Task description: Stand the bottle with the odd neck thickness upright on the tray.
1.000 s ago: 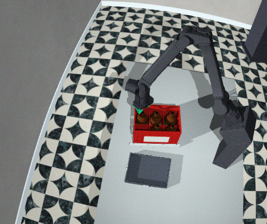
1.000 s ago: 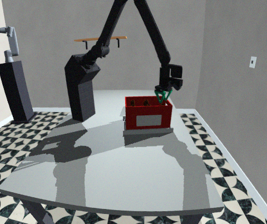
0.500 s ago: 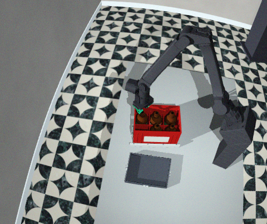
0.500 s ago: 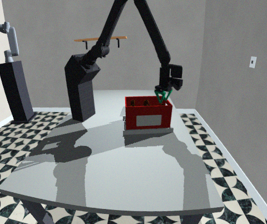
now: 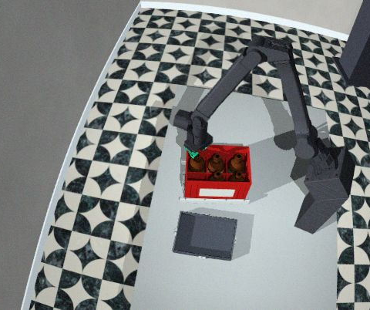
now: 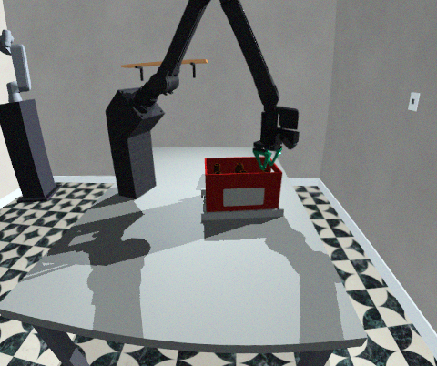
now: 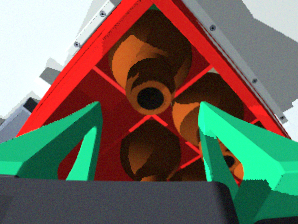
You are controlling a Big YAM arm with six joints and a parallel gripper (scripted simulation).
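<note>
The glass bottle is 90 mm behind my hand, 10 mm to the left of it and 100 mm below it. From my hand the other things lie so: crate 90 mm behind, 50 mm to the left, 100 mm below; then dark grey tray 20 mm behind, 320 mm to the left, 170 mm below.
</note>
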